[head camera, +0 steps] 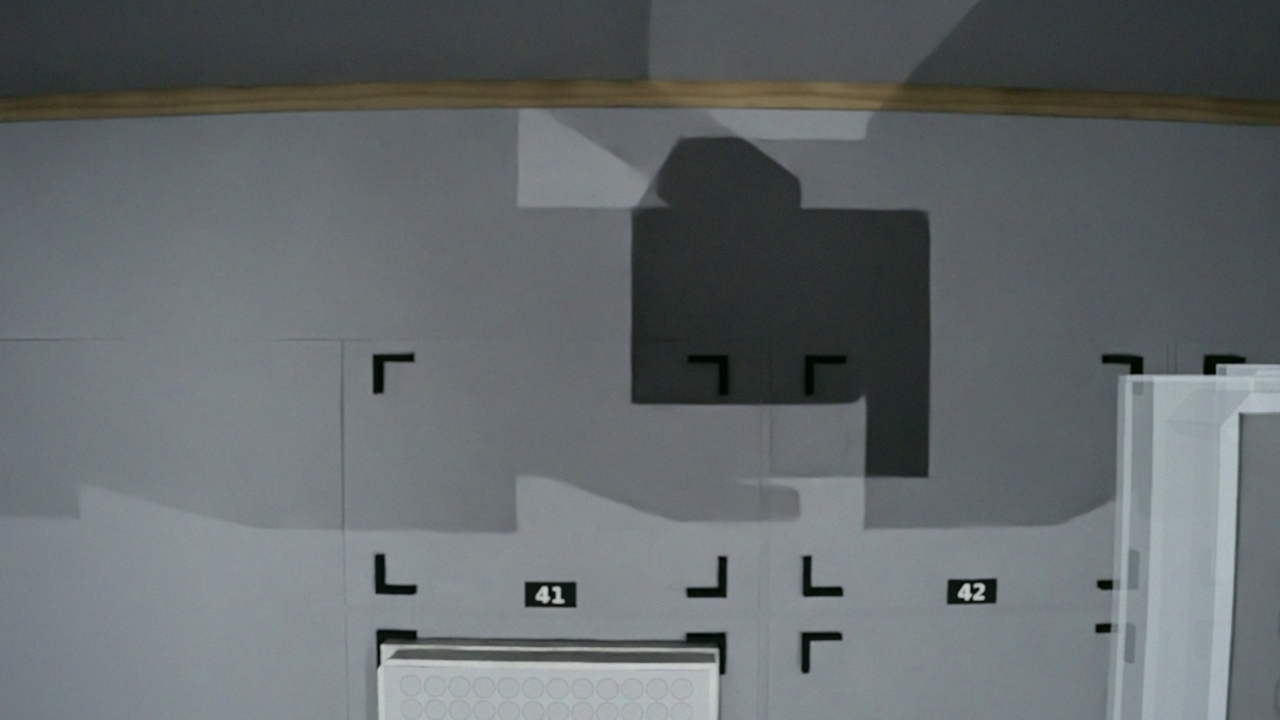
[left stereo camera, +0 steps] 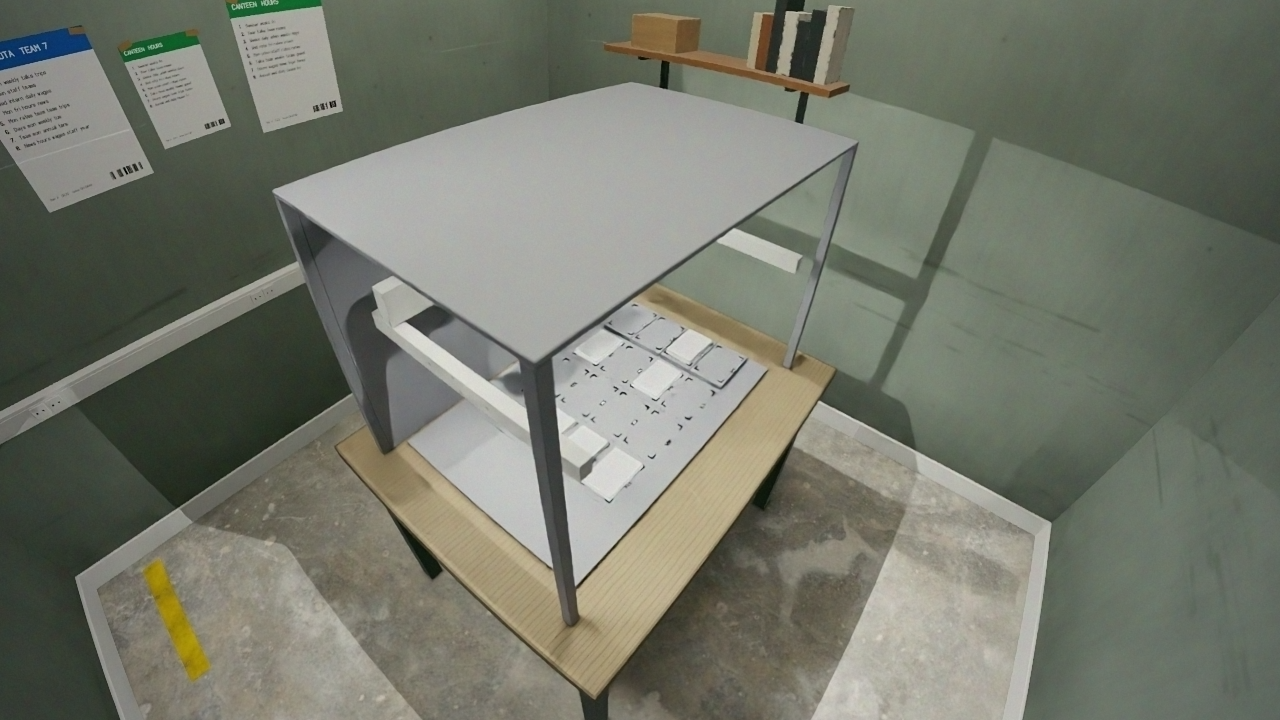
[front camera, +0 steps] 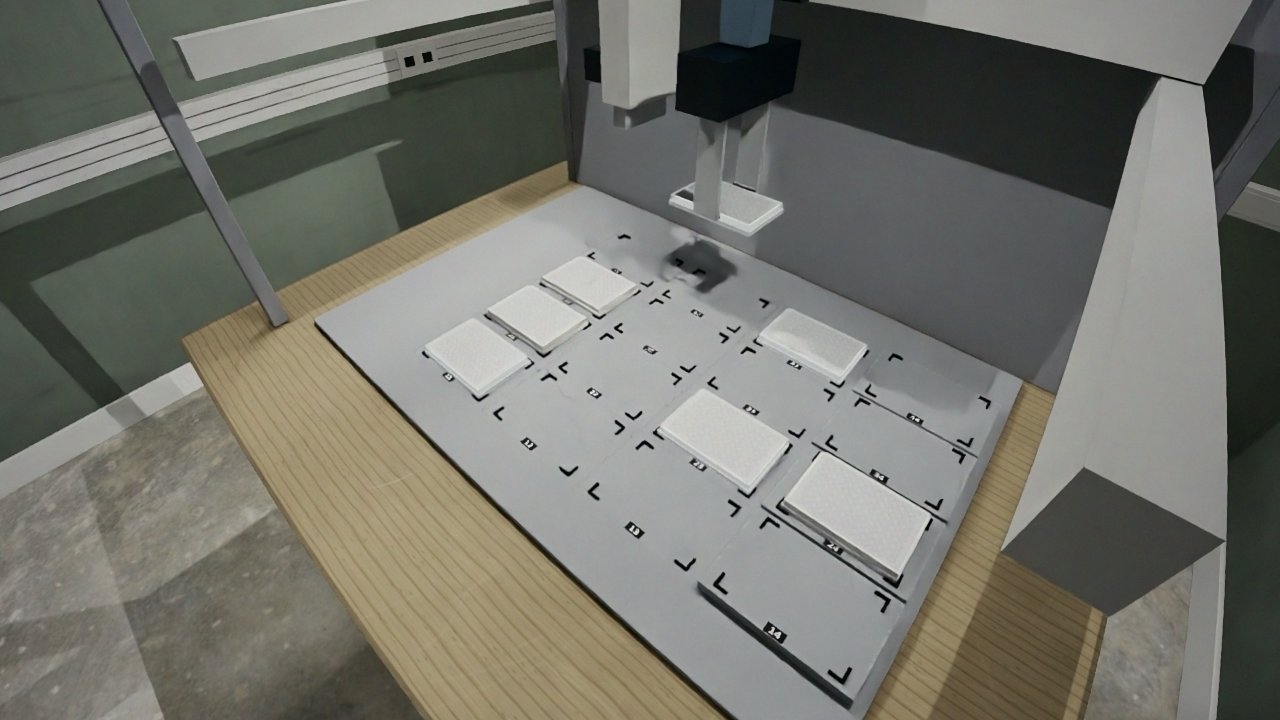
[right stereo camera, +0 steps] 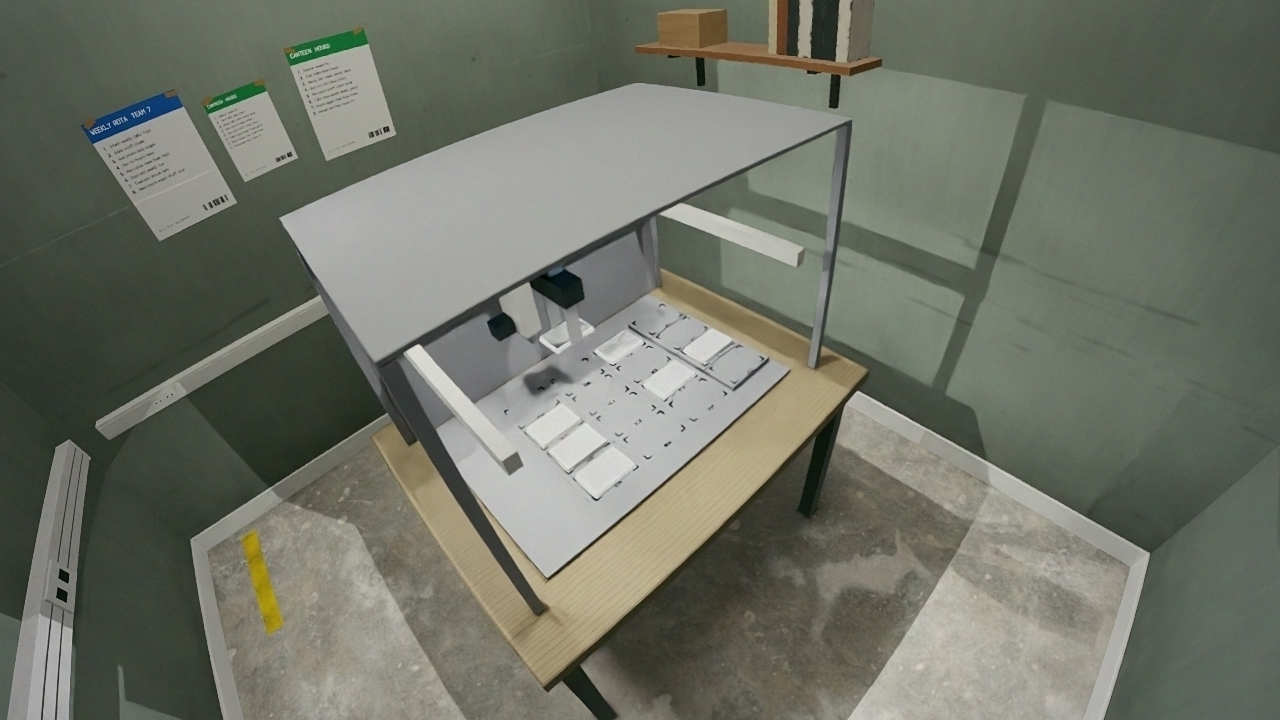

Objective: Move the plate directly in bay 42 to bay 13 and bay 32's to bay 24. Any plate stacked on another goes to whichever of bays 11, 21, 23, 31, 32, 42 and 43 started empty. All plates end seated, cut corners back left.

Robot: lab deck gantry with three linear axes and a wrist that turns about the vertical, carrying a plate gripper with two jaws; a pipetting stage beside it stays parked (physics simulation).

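Where they show: gripper, between the fingertips: [front camera: 726, 203] [right stereo camera: 566, 333]; robot's base, origin of its link: [left stereo camera: 609, 502] [front camera: 425, 353] [right stereo camera: 596, 499].
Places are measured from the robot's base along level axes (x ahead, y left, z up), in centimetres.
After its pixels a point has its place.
My gripper [front camera: 729, 201] @(x 22.8, y 36.4, z 16.0 cm) [right stereo camera: 565, 331] @(x 22.8, y 36.4, z 16.0 cm) is shut on a white plate [front camera: 753, 211] @(x 27.4, y 35.7, z 16.7 cm) [right stereo camera: 577, 340], held level high over the back of the deck near bay 42; its pale edge also shows at the right of the head view. Bay 42 [head camera: 971, 591] @(x 22.8, y 31.8, z 0.0 cm) has no plate. White plates lie in bay 11 [front camera: 477, 355] @(x 7.4, y 4.0, z 1.4 cm) [right stereo camera: 605, 471] @(x 6.2, y 3.7, z 1.4 cm), bay 21 [front camera: 537, 317] @(x 7.3, y 14.5, z 1.4 cm) [right stereo camera: 577, 445] @(x 6.4, y 15.0, z 1.5 cm), bay 31 [front camera: 589, 283] @(x 7.0, y 25.2, z 1.4 cm) [head camera: 549, 698] @(x 6.5, y 28.5, z 1.4 cm), bay 23 [front camera: 725, 437] @(x 39.8, y 14.5, z 1.4 cm) [right stereo camera: 668, 380] @(x 38.1, y 14.3, z 1.4 cm), bay 43 [front camera: 812, 342] @(x 39.4, y 35.8, z 1.4 cm) [right stereo camera: 618, 346] @(x 38.6, y 36.0, z 1.4 cm) and bay 24 [front camera: 856, 512] @(x 55.7, y 14.3, z 2.9 cm) [right stereo camera: 708, 344] @(x 55.4, y 14.9, z 2.9 cm). Bays 13 [front camera: 633, 529] @(x 39.1, y -0.3, z 0.0 cm) and 32 [front camera: 648, 349] @(x 22.6, y 21.0, z 0.0 cm) are bare. Cut corners are too small to tell.
The parked pipetting stage [front camera: 638, 53] hangs left of the gripper. A grey back panel [front camera: 895, 205] @(x 40.2, y 52.0, z 16.2 cm) stands behind the deck. A white beam [front camera: 1136, 313] @(x 61.1, y -0.8, z 40.0 cm) runs along the right side. The canopy [left stereo camera: 572, 214] @(x -2.8, y 5.5, z 69.1 cm) hides the gripper in the left stereo view.
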